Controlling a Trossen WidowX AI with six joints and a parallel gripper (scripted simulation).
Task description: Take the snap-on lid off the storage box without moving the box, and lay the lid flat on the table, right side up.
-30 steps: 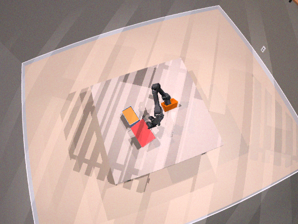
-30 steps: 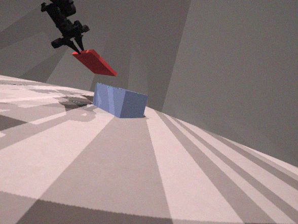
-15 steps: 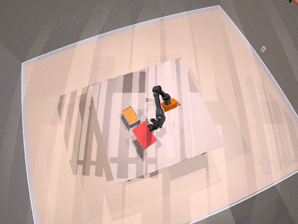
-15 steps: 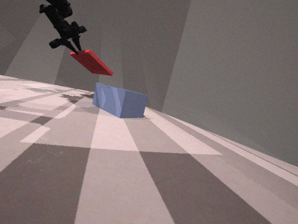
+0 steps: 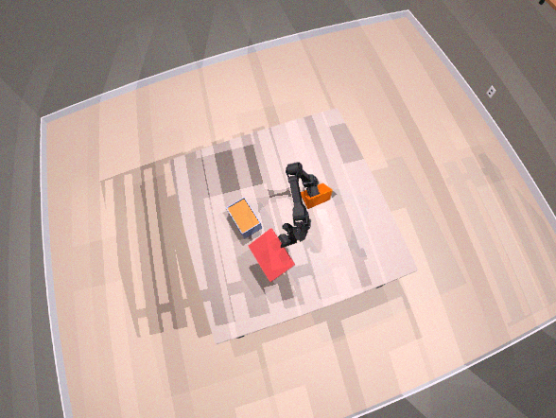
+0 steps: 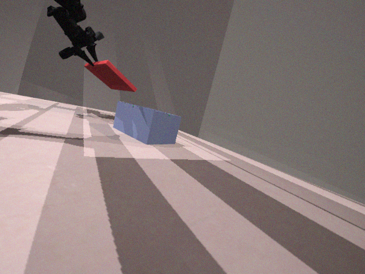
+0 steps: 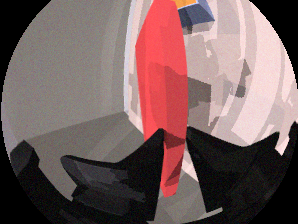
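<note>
The flat red lid is 70 mm ahead of my gripper tip, 20 mm to the left of it and 30 mm below it. From my gripper tip the other things lie so: blue storage box (160 mm ahead, 300 mm to the right, 180 mm below).
</note>
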